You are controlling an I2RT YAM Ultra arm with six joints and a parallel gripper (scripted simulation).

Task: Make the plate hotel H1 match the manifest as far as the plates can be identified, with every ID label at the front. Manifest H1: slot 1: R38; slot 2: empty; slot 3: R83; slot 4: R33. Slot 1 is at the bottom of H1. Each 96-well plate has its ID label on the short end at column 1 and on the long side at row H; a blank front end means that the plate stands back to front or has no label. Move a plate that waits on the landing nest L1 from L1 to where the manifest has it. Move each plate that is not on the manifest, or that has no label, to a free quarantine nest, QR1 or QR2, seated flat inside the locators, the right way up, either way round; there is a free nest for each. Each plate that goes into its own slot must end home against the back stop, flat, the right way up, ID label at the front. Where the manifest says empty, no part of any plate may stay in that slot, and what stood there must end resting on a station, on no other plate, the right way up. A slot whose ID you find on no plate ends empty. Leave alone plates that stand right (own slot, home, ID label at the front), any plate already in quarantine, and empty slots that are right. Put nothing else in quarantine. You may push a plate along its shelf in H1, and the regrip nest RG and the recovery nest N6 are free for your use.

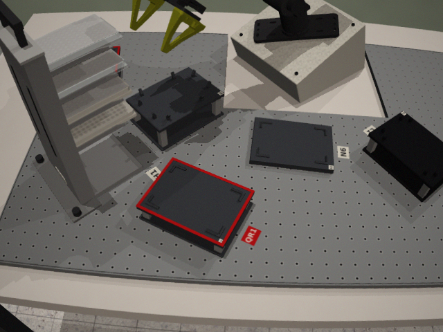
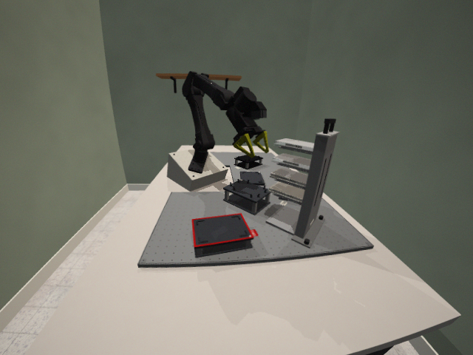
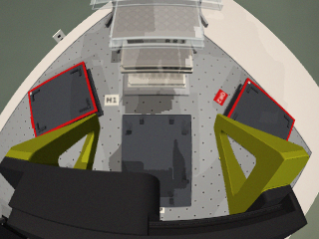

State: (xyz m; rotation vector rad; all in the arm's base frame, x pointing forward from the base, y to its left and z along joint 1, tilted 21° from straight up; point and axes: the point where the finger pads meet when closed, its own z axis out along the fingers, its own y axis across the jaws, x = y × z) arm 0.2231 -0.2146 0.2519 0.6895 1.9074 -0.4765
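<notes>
Right now the black regrip nest RG is 160 mm below my hand, 30 mm to the left of it and 30 mm behind it. The rest, counted from my hand: RG label: 220 mm below, 110 mm behind, 100 mm to the left; translucent plate: 100 mm ahead, 90 mm to the right, 50 mm above; plate hotel H1: 160 mm ahead, 140 mm to the right, 60 mm below.
</notes>
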